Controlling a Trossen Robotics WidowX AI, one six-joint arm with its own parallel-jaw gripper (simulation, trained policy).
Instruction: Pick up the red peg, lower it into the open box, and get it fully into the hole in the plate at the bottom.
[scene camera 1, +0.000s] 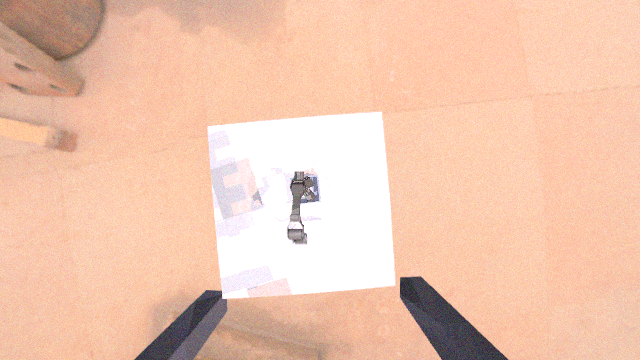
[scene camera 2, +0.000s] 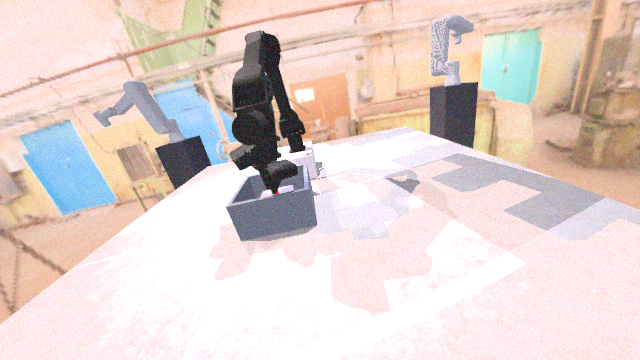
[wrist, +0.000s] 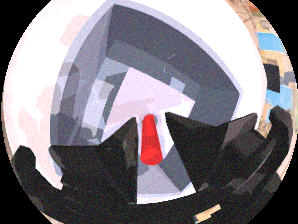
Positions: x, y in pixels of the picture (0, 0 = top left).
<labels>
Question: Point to my gripper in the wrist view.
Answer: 151, 118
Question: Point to a red peg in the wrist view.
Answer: At 150, 153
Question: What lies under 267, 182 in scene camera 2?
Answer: My gripper.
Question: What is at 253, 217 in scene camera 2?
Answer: A grey box.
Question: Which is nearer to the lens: the plate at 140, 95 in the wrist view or the grey box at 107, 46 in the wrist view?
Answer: The plate.
</labels>
